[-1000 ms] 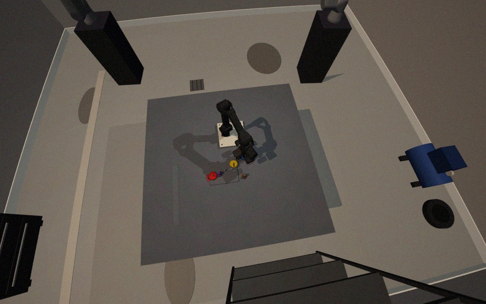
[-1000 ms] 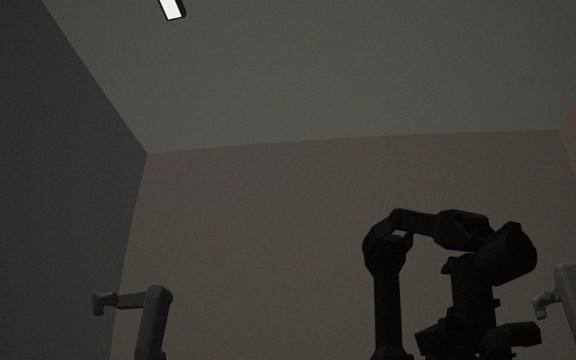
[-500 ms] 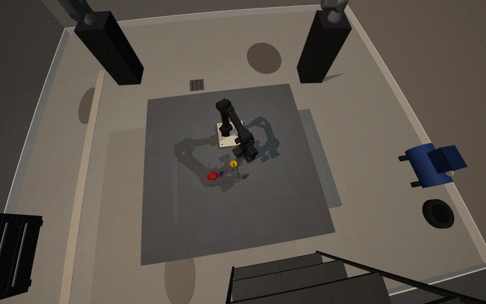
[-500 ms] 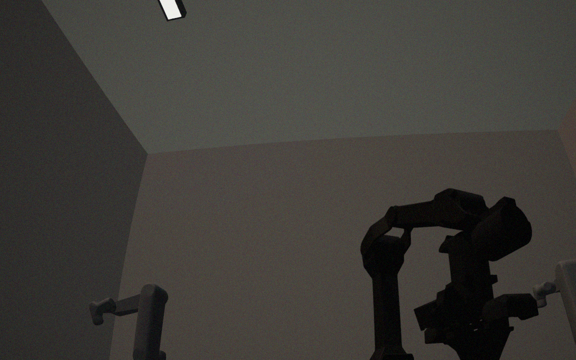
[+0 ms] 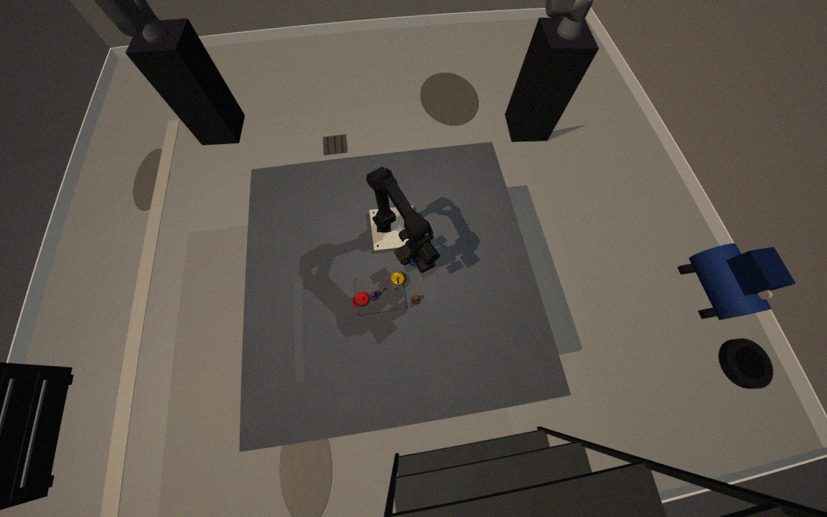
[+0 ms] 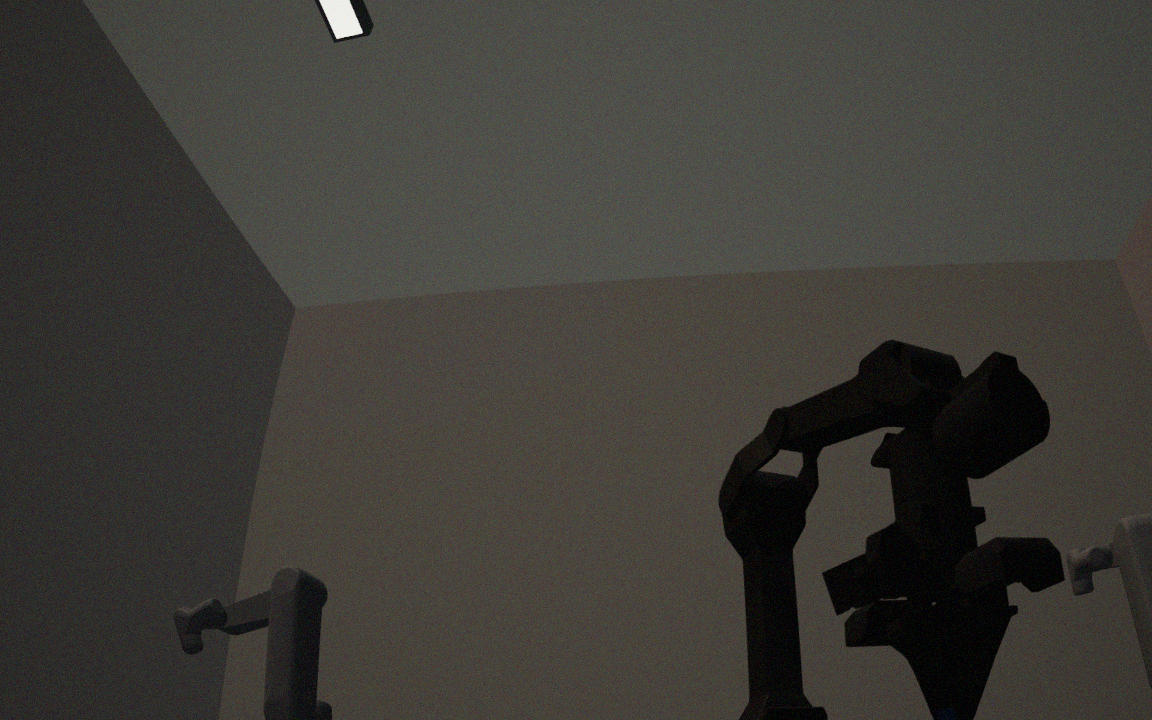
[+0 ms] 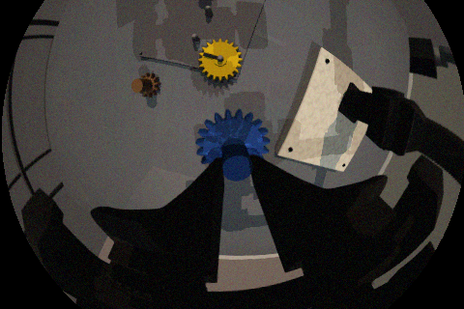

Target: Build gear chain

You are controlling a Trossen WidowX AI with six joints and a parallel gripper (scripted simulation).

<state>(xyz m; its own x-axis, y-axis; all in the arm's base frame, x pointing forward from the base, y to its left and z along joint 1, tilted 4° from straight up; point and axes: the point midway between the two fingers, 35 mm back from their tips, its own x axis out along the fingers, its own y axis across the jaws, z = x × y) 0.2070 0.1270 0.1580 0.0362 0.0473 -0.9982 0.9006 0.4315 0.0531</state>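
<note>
My gripper tip is now 120 mm short of the purple gear, 190 mm to the left of it and 110 mm above it. The rest, counted from my gripper tip: brown gear (140 mm ahead, 10 mm to the right, 120 mm below); then blue gear (10 mm below); then yellow gear (50 mm ahead, 80 mm to the right, 120 mm below).
</note>
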